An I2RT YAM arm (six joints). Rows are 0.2 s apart.
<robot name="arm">
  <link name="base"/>
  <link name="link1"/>
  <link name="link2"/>
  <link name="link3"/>
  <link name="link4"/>
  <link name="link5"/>
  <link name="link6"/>
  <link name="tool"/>
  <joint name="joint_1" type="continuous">
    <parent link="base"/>
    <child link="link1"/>
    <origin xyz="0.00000 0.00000 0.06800" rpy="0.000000 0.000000 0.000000"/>
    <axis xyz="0 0 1"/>
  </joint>
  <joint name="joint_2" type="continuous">
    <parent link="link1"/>
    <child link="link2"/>
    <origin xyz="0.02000 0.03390 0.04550" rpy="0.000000 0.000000 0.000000"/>
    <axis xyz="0 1 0"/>
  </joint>
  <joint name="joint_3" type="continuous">
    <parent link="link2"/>
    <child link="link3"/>
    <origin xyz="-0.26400 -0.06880 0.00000" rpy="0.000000 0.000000 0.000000"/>
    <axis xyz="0 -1 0"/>
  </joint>
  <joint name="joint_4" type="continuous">
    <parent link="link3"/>
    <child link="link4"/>
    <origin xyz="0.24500 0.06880 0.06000" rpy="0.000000 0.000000 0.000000"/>
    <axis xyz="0 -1 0"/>
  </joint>
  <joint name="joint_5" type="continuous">
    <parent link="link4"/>
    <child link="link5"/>
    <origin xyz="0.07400 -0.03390 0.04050" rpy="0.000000 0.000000 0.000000"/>
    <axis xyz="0 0 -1"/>
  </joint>
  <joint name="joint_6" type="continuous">
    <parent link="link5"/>
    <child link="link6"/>
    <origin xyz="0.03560 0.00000 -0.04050" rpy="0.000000 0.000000 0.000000"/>
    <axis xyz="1 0 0"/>
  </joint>
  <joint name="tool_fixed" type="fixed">
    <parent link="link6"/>
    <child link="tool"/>
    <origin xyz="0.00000 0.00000 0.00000" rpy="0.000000 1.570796 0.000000"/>
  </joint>
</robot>
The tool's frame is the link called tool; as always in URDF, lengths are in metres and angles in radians. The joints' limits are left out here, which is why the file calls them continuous.
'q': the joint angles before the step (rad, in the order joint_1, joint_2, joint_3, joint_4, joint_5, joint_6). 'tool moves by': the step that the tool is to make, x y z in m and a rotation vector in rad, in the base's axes. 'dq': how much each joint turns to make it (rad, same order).
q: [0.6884 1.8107 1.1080 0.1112 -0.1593 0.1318]
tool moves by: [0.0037 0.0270 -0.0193 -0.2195 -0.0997 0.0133]
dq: [0.0587 0.1085 0.0927 -0.0654 0.1732 -0.1598]
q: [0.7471 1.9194 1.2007 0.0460 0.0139 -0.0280]
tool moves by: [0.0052 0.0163 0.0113 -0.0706 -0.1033 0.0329]
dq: [0.0250 0.0301 0.0802 -0.0188 0.0685 -0.1018]
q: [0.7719 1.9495 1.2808 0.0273 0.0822 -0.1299]
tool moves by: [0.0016 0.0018 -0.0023 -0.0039 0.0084 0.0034]
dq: [0.0000 0.0126 0.0115 -0.0076 -0.0045 0.0004]
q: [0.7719 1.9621 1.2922 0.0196 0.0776 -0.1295]
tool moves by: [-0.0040 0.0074 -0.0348 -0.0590 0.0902 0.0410]
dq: [0.0157 0.0774 0.0000 -0.0282 -0.0331 0.0000]
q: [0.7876 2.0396 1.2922 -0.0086 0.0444 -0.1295]
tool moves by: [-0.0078 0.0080 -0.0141 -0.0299 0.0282 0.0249]
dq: [0.0255 0.0319 0.0000 -0.0092 0.0008 0.0000]
